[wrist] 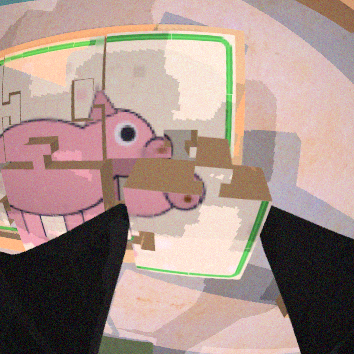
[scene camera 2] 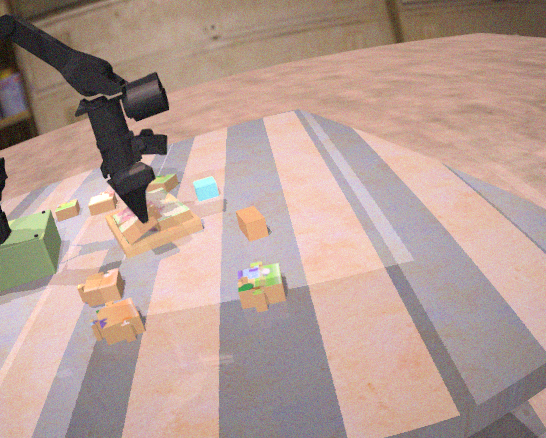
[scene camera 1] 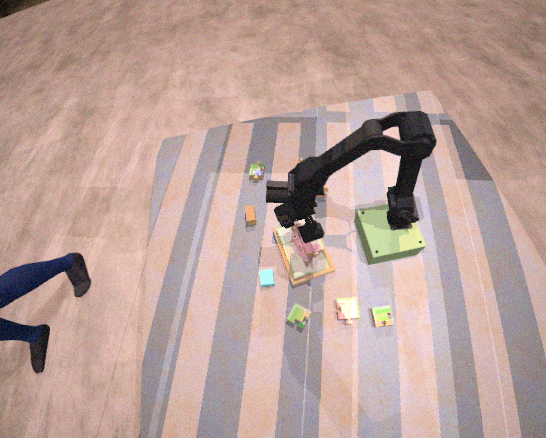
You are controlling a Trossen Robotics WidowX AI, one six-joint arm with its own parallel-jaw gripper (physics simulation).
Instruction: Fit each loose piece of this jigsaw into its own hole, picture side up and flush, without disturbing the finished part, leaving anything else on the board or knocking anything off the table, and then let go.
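The jigsaw board (scene camera 1: 312,278) (scene camera 2: 165,240) (wrist: 240,100) has a wooden rim and a pink pig picture with a green border. A corner piece (scene camera 2: 137,231) (wrist: 220,240) with the pig's lower snout, picture side up, sits tilted and proud of the board, out of line with the picture around it. My gripper (scene camera 1: 298,226) (scene camera 2: 145,219) (wrist: 194,214) is shut on this corner piece, one finger at each side. Other loose pieces lie off the board: a green one (scene camera 1: 299,316), a cream-pink one (scene camera 1: 347,309) (scene camera 2: 102,202), another green one (scene camera 1: 382,316) (scene camera 2: 67,210), and a purple-green one (scene camera 1: 256,171) (scene camera 2: 261,285).
Two more wooden pieces, one (scene camera 2: 101,287) behind the other (scene camera 2: 118,320), lie on the striped table. An orange block (scene camera 1: 250,215) (scene camera 2: 252,223) and a cyan block (scene camera 1: 267,277) (scene camera 2: 206,189) stand near the board. A large green box (scene camera 1: 390,237) (scene camera 2: 30,250) stands by the arm's base.
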